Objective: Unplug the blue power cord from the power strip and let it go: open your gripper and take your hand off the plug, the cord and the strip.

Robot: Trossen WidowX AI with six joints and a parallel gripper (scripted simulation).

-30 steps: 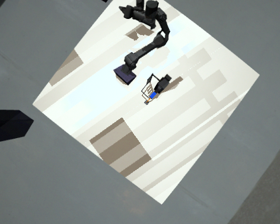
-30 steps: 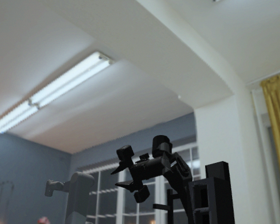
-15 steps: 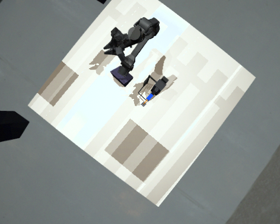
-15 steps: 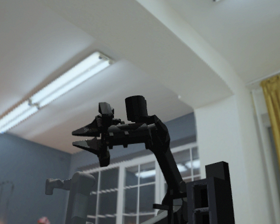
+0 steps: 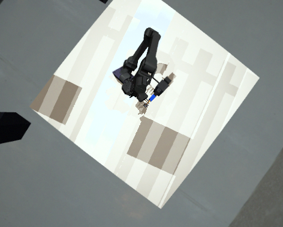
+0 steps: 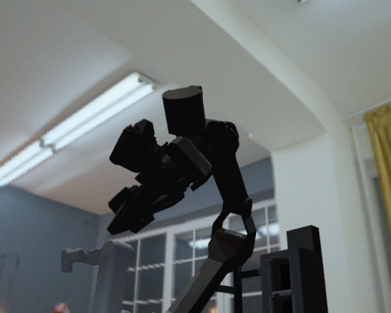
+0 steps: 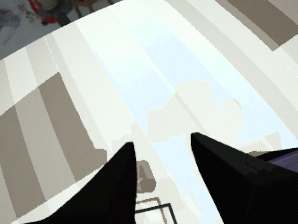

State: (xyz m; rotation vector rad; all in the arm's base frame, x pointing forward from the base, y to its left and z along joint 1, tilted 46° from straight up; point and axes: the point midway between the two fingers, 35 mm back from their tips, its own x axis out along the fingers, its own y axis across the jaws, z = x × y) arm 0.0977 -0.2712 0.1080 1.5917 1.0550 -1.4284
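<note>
My gripper tip is now 130 mm short of the blue plug, 110 mm to the right of it and 170 mm above it.
</note>
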